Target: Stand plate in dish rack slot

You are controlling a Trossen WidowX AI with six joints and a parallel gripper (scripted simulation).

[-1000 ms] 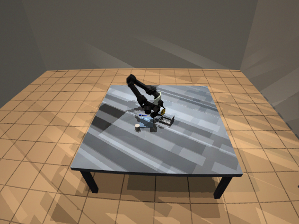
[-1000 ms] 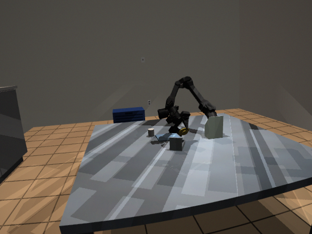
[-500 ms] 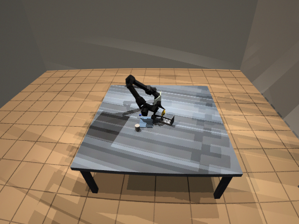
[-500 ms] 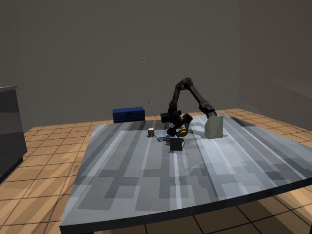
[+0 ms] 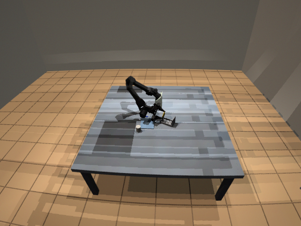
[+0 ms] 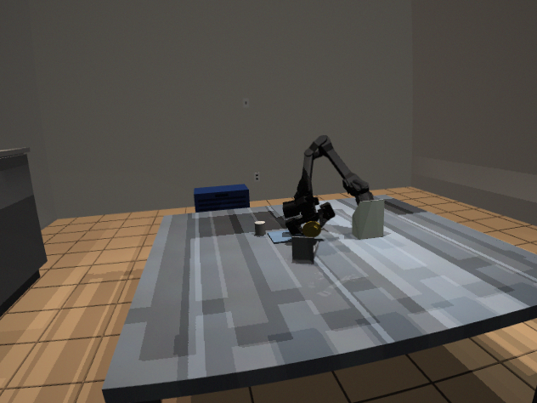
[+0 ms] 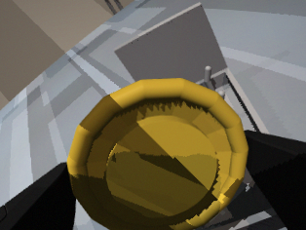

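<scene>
My gripper tip is 4 cm short of the dish rack, 4 cm above it and 3 cm to the right of it. Round my gripper tip: yellow plate (1 cm to the right); beige cup (25 cm to the right, 12 cm ahead, 4 cm below); blue mat (16 cm to the right, 6 cm below, 3 cm ahead).
</scene>
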